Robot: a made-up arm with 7 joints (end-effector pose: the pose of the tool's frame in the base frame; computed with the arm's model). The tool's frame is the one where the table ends.
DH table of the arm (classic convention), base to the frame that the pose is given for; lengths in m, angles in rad. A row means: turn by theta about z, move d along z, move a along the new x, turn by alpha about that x. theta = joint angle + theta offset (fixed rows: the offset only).
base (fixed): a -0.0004; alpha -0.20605; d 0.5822; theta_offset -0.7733
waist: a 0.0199; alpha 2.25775; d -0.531; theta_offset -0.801
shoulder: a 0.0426; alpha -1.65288; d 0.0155; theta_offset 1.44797
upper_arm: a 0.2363; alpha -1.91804; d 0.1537; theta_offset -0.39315
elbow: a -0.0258; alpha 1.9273; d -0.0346; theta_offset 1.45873
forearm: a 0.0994; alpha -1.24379; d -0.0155; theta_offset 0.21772
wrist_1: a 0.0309; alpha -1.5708; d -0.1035; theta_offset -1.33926
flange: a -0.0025; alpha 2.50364; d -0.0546; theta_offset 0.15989
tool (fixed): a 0; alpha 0; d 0.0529; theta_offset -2.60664
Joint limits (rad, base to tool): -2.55..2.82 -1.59..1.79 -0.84..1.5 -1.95..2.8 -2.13..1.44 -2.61..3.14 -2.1..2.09
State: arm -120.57 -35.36 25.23 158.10 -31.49 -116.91 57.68
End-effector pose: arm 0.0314 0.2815 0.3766 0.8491 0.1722 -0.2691 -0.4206
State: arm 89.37 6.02 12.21 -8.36 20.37 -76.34 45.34
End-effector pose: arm -0.1790 -0.2292 0.1787 0.6790 -0.6052 -0.3949 0.1296
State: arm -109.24 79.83 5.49 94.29 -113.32 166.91 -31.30
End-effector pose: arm 0.2749 -0.2414 -0.2874 0.1889 -0.9491 -0.1632 0.1920
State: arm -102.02 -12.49 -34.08 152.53 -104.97 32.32 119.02
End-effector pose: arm -0.0116 0.2292 -0.1493 0.4907 0.6361 -0.5443 -0.2416
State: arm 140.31 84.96 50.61 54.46 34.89 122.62 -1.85
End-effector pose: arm -0.1719 -0.1659 0.1407 0.7400 -0.0206 0.1871 -0.6457
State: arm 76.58 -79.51 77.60 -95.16 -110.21 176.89 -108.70
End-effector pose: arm 0.2030 -0.2316 0.0879 0.5113 0.4046 0.6121 -0.4475
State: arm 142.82 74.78 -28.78 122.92 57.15 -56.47 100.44
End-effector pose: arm -0.2506 -0.3090 -0.1458 0.1179 0.8886 -0.4431 -0.0065
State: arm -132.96 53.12 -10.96 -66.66 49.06 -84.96 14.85
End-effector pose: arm 0.1835 -0.0648 0.0041 0.7669 -0.1173 -0.6241 0.0931
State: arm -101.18 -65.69 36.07 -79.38 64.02 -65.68 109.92
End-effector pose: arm -0.3581 0.1134 0.2067 0.2246 -0.9582 0.1085 0.1399
